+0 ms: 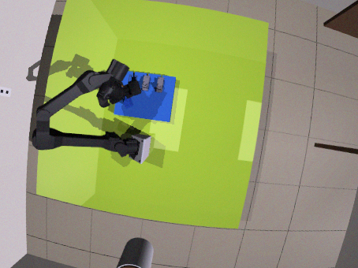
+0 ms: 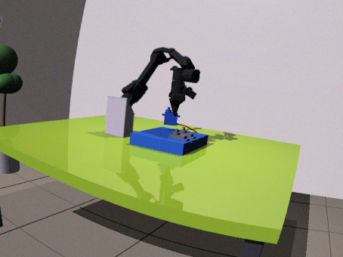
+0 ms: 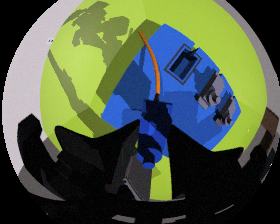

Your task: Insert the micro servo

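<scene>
My gripper tip is 1 cm past the blue deck, 7 cm to the left of it and 10 cm above it.
</scene>
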